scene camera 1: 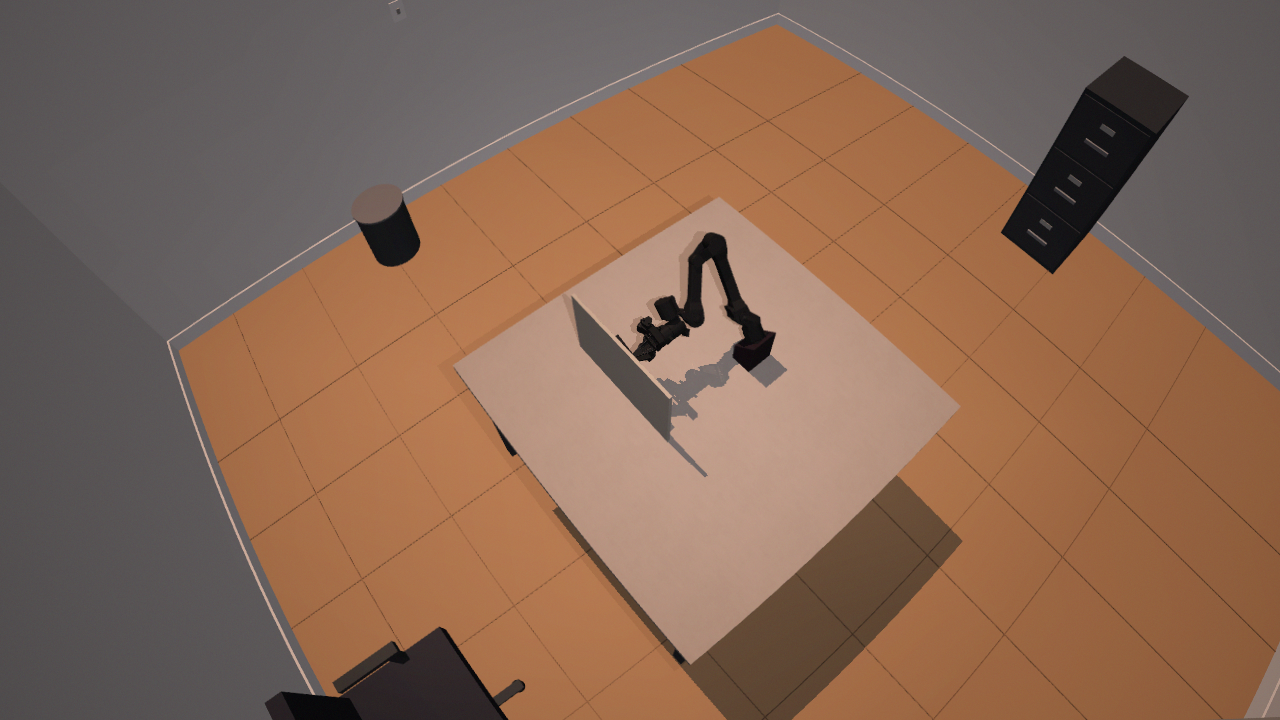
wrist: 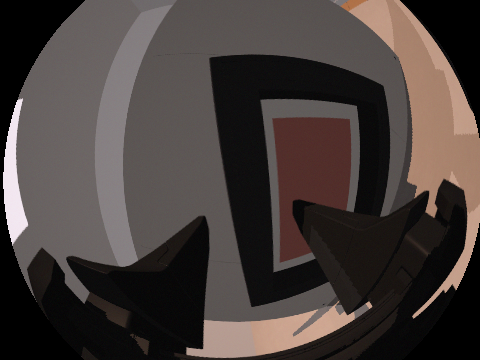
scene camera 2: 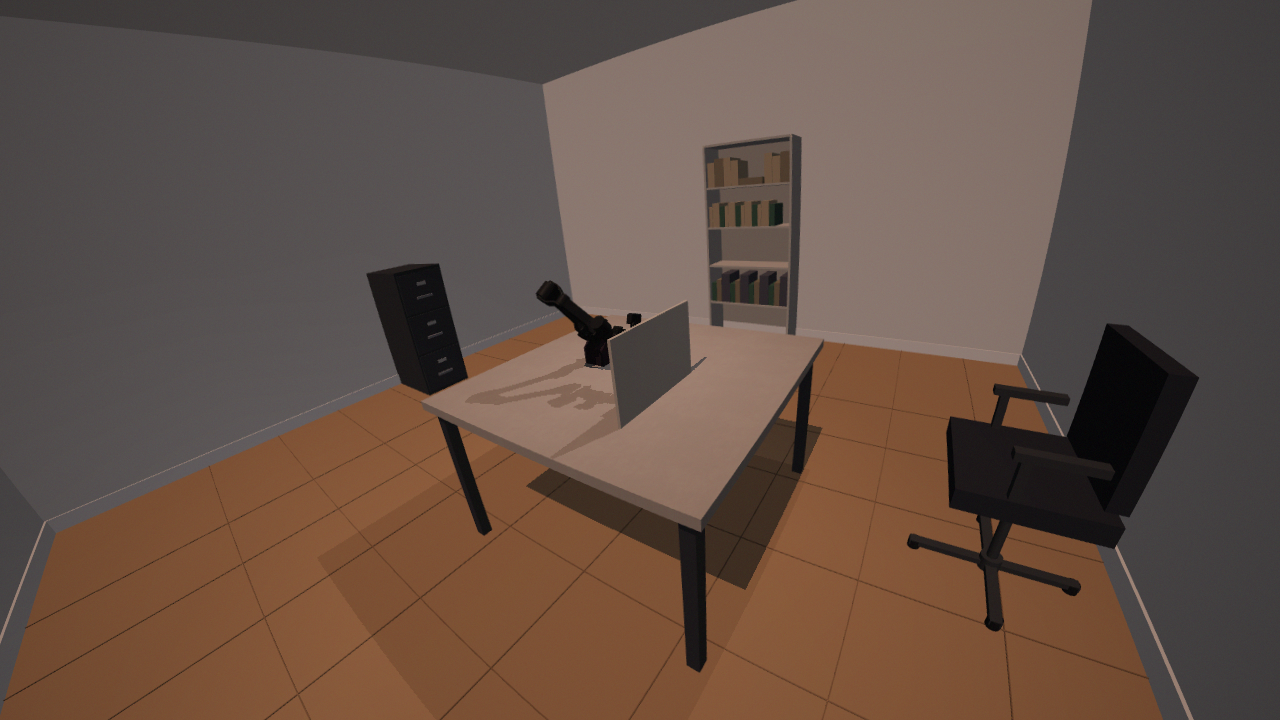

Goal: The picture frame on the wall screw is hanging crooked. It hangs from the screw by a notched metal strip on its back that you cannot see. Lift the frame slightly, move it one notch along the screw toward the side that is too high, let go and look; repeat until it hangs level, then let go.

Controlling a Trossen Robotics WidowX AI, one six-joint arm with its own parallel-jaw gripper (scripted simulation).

Labels:
One and the same spot on a grey wall panel: (scene camera 2: 647,360) is (scene camera 1: 607,353).

